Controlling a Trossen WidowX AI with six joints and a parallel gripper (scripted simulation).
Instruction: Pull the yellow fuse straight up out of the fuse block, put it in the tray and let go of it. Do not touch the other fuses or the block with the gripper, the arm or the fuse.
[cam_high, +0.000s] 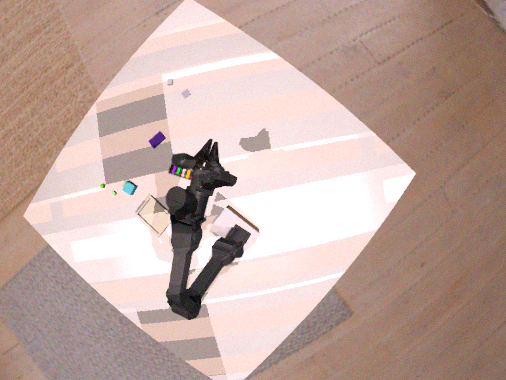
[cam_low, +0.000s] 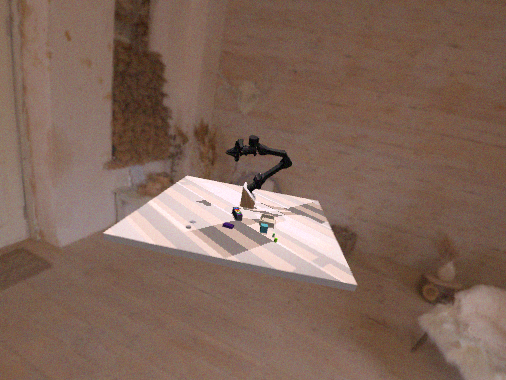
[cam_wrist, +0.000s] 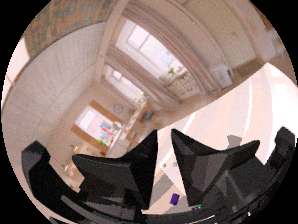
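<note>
Now: the beige tray 41 cm below my gripper tip, 35 cm to the left of it and 11 cm ahead of it. The rest, counted from my gripper tip: purple block (41 cm below, 27 cm ahead, 9 cm to the left); then teal cube (39 cm below, 32 cm to the left, 26 cm ahead).
</note>
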